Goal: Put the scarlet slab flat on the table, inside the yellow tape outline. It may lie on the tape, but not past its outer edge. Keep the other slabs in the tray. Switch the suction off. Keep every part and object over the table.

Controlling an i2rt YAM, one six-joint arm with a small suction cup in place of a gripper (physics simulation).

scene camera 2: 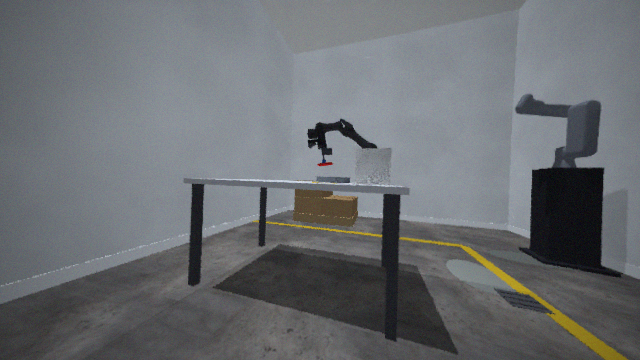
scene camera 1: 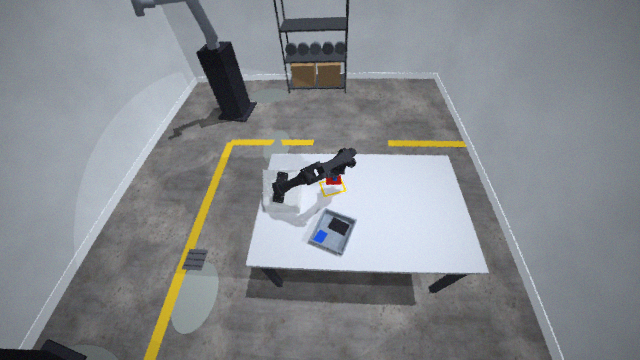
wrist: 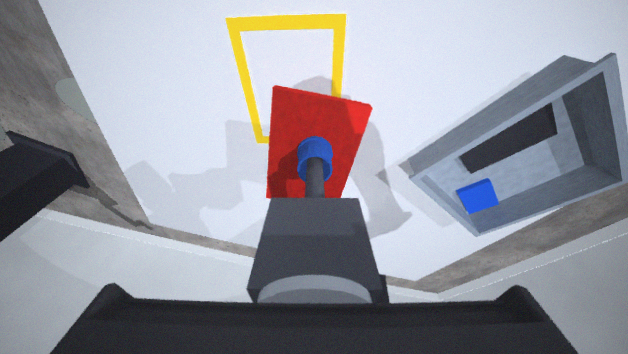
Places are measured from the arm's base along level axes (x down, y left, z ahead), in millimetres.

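Where they show: hand, its tool point: (scene camera 2: 324,165) (scene camera 1: 334,180) (wrist: 314,146); arm's base, origin of its link: (scene camera 2: 373,160) (scene camera 1: 280,187).
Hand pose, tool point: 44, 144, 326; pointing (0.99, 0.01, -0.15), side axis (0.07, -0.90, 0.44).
Note:
Each offset is from my tool point to the top centre of the thing, as dx, dy, dz.
The scarlet slab @(-20, +0, -7) (scene camera 1: 330,181) (scene camera 2: 327,164) (wrist: 295,115) hangs from my suction gripper (scene camera 1: 335,179) (scene camera 2: 324,160) (wrist: 315,155), whose blue cup touches its top face. In scene camera 2 the slab is in the air above the table, close to level. The yellow tape outline (scene camera 1: 333,194) (wrist: 285,23) lies on the table; in the wrist view the slab covers its lower right corner. The grey tray @(+81, -317, +48) (scene camera 1: 345,234) (wrist: 540,215) holds a black slab @(+119, -268, +74) (scene camera 1: 339,226) (wrist: 515,137) and a blue slab @(+119, -362, -28) (scene camera 1: 320,236) (wrist: 477,195).
The white table (scene camera 1: 410,215) (scene camera 2: 240,182) carries a pale block (scene camera 2: 373,166) under the arm's base. A shelf rack (scene camera 1: 314,24), a grey arm on a black pedestal (scene camera 1: 226,82) (scene camera 2: 567,215) and brown boxes (scene camera 2: 325,209) stand off the table.

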